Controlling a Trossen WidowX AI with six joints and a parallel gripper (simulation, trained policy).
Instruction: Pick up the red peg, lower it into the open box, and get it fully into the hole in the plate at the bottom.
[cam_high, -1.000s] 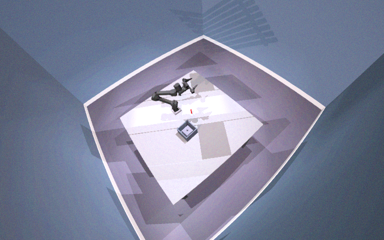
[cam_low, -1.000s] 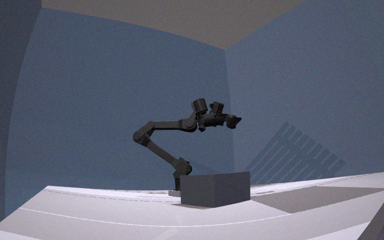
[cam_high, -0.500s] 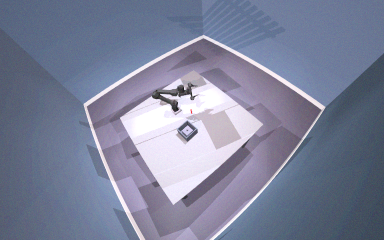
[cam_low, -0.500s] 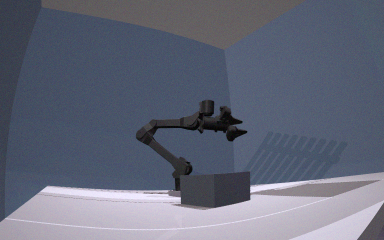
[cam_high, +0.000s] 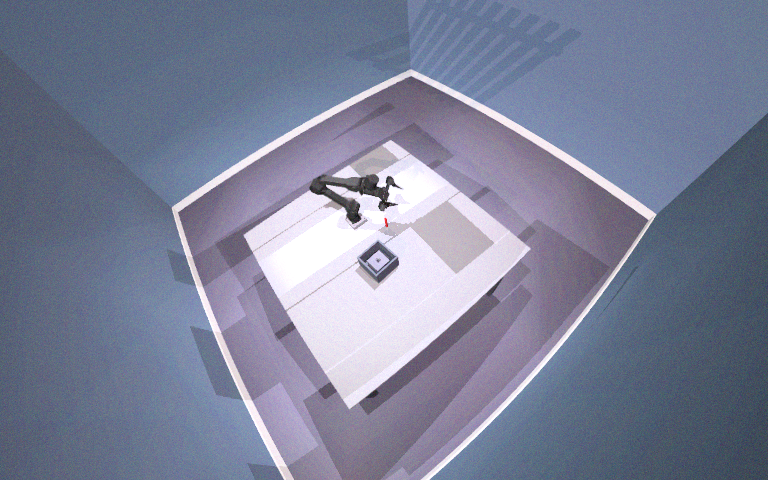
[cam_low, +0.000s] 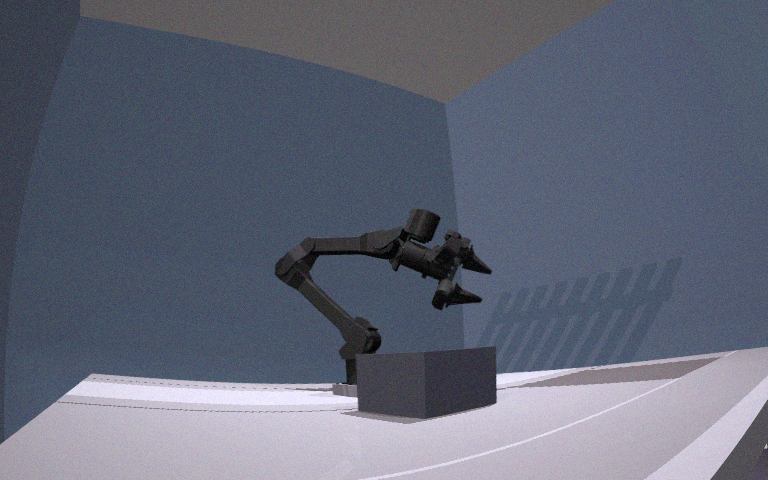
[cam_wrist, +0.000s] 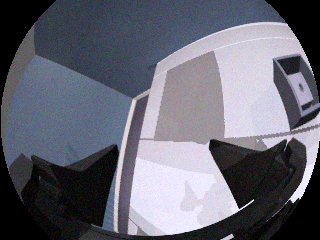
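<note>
The red peg is 3 cm behind my gripper tip, 10 cm to the right of it and 20 cm below it. The rest, counted from my gripper tip: box (17 cm ahead, 27 cm to the right, 21 cm below); plate (17 cm ahead, 27 cm to the right, 19 cm below).
</note>
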